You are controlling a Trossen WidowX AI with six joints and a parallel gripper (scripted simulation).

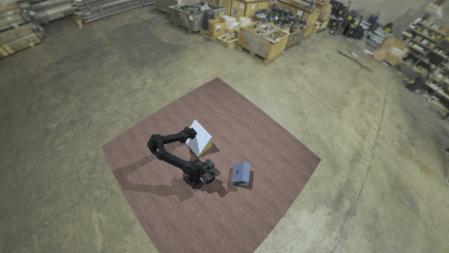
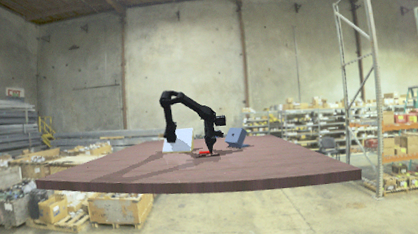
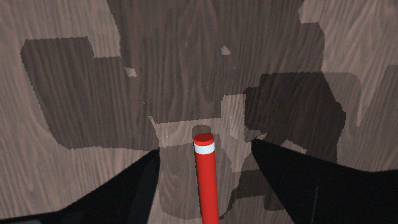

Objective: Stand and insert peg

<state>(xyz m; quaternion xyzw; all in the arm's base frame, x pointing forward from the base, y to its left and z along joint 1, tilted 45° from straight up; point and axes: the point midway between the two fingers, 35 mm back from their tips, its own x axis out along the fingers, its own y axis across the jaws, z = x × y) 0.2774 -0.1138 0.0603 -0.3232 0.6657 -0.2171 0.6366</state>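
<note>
My gripper tip is 1 cm past the peg. Also, from my gripper tip: sloped panel (19 cm to the left, 16 cm ahead, 6 cm above).
</note>
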